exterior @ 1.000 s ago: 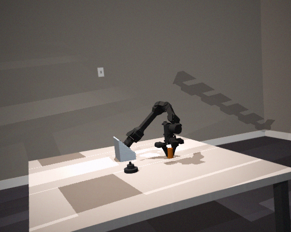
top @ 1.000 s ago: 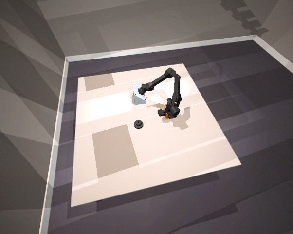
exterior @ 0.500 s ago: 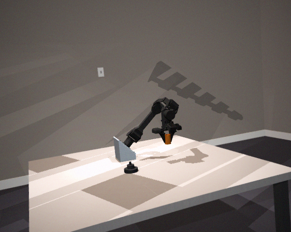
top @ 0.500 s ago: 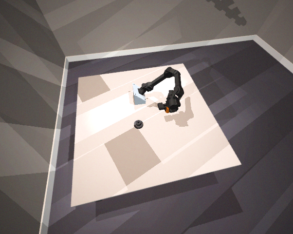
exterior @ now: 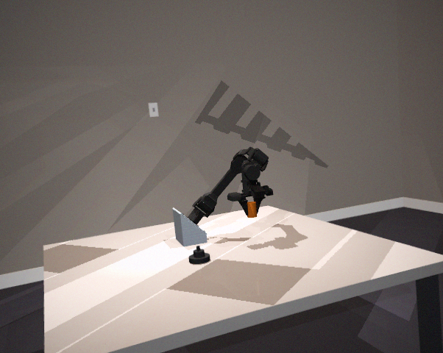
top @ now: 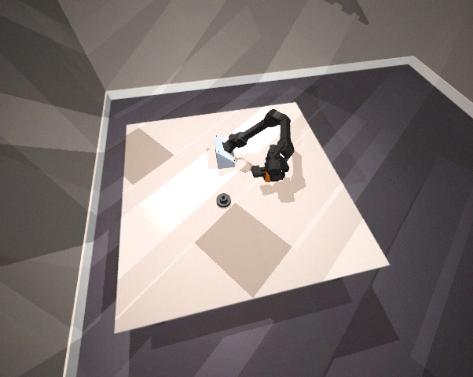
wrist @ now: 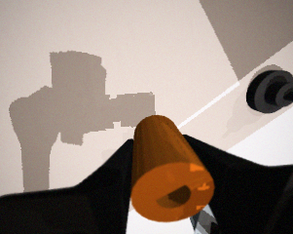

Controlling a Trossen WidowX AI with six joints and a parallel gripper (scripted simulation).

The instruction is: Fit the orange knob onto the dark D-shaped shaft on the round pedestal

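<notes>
Now: gripper tip 25 cm to the left of the dark round pedestal and 11 cm above it. Round my gripper tip: orange knob (2 cm above).
</notes>
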